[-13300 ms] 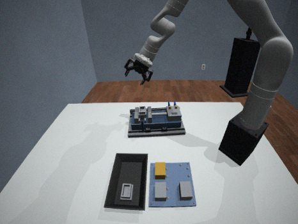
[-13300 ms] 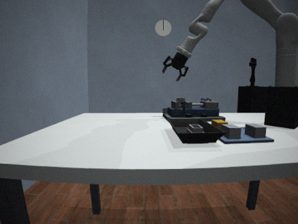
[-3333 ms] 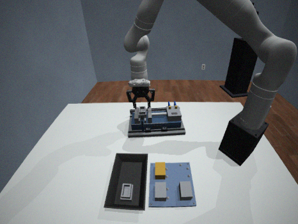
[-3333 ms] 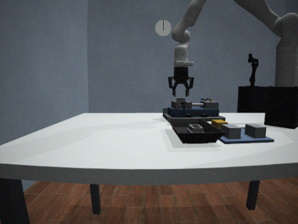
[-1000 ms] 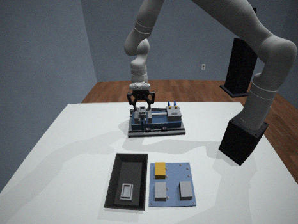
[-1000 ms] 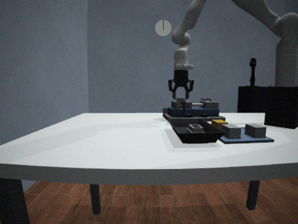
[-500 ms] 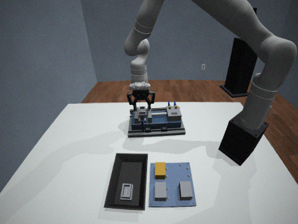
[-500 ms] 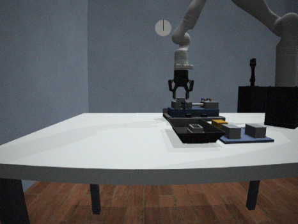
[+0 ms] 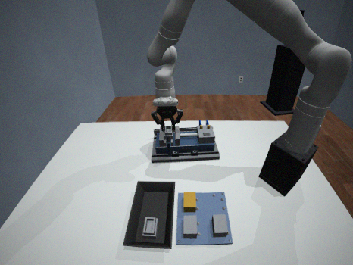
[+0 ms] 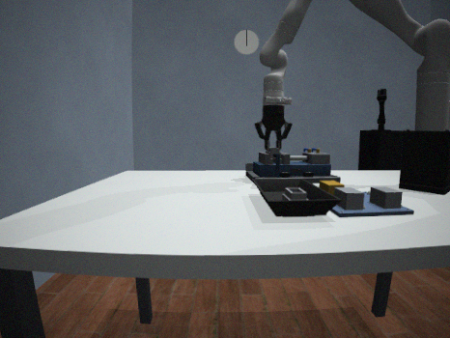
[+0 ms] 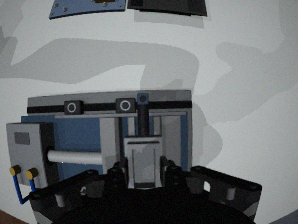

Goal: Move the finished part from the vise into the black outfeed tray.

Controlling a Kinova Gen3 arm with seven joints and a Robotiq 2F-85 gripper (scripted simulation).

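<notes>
Right now my hand is 7 cm past the blue vise, 1 cm to the right of it and 8 cm above it. From my hand the other things lie so: blue plate 6 cm behind, 37 cm to the left, 12 cm below; yellow block 3 cm behind, 32 cm to the left, 10 cm below.
</notes>
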